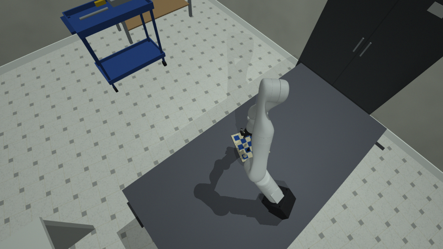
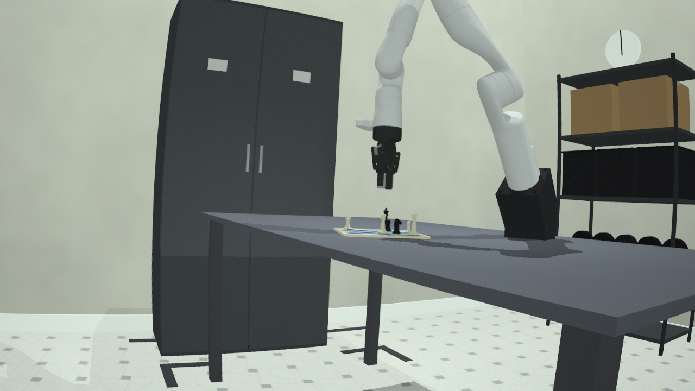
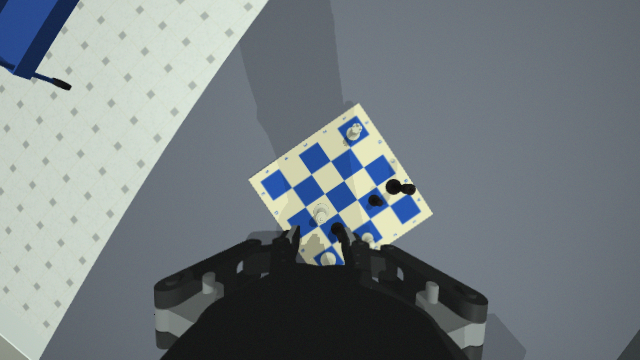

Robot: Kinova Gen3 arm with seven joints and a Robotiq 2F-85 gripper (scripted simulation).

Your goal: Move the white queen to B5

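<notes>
Right now the chessboard is 1 cm behind my hand, 4 cm to the right of it and 13 cm below it. Round my hand: black king 6 cm behind, 11 cm to the right, 10 cm below; then black pawn 5 cm behind, 7 cm to the right, 12 cm below; then small white piece 9 cm behind, 2 cm to the right, 12 cm below.
</notes>
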